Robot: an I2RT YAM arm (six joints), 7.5 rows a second.
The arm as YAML. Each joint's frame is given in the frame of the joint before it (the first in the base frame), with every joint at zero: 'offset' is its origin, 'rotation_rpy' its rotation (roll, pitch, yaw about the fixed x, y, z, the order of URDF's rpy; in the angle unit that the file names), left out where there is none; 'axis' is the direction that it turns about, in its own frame. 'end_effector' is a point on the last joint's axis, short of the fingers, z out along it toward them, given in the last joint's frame.
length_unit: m
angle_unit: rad
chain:
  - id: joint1
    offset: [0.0, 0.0, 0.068]
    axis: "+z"
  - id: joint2
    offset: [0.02, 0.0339, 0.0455]
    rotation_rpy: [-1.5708, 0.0, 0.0]
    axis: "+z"
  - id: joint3
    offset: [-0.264, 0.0, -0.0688]
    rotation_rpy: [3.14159, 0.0, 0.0]
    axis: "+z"
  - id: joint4
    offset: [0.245, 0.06, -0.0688]
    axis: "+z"
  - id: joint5
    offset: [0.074, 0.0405, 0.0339]
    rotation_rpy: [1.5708, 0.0, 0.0]
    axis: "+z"
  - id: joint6
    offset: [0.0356, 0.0, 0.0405]
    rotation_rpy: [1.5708, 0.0, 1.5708]
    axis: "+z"
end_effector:
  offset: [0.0, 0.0, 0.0]
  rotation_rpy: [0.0, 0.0, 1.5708]
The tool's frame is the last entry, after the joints.
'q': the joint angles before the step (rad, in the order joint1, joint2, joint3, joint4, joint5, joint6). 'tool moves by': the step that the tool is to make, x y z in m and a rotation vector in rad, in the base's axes. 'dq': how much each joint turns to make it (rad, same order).
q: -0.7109 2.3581 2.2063 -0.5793 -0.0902 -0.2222
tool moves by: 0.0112 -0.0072 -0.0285 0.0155 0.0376 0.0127
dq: 0.0035 0.0877 0.0550 -0.0074 0.0019 -0.0157
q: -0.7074 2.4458 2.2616 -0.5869 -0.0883 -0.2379
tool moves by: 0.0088 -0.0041 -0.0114 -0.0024 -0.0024 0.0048
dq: 0.0046 0.0557 0.0553 0.0038 0.0001 -0.0003
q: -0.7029 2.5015 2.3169 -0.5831 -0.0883 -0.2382
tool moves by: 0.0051 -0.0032 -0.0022 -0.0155 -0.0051 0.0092
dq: 0.0015 0.0341 0.0503 -0.0034 0.0003 -0.0115
